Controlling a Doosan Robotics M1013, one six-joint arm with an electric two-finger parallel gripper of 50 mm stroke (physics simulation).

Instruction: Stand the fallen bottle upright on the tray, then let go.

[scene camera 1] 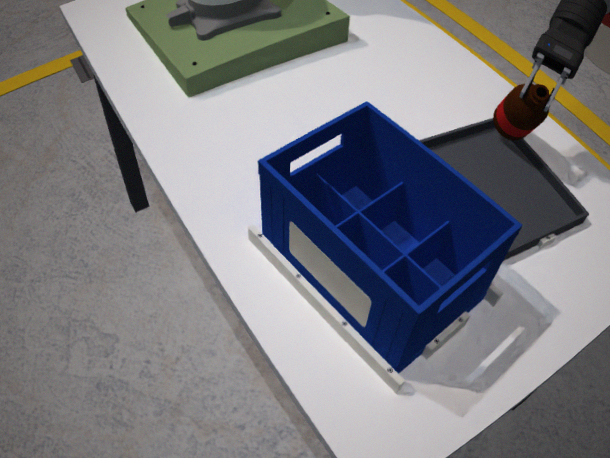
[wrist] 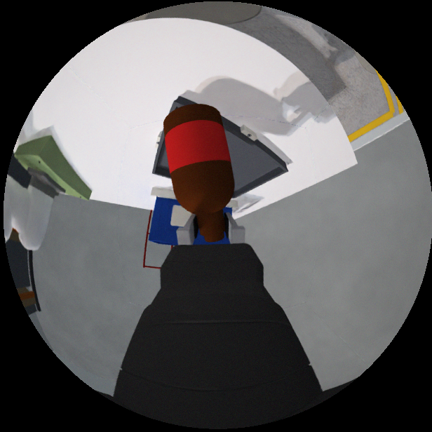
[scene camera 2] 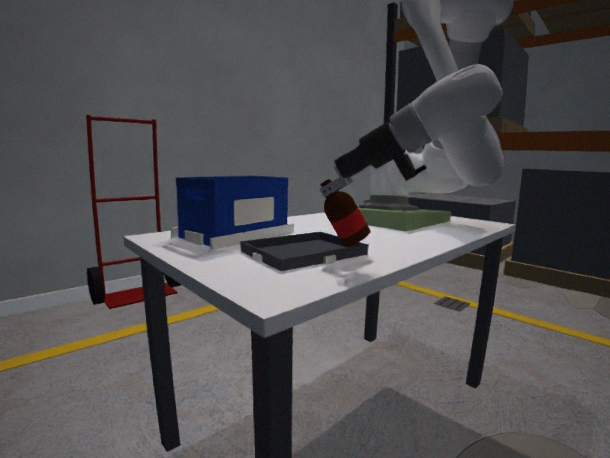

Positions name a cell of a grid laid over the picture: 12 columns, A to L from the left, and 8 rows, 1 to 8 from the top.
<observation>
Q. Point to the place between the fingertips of the gripper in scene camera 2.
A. G4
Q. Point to a brown bottle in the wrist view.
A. F3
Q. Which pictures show the gripper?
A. Scene camera 1, the wrist view and scene camera 2: all of them.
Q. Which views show the brown bottle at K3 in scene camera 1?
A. Scene camera 1, the wrist view and scene camera 2: all of them.
</observation>
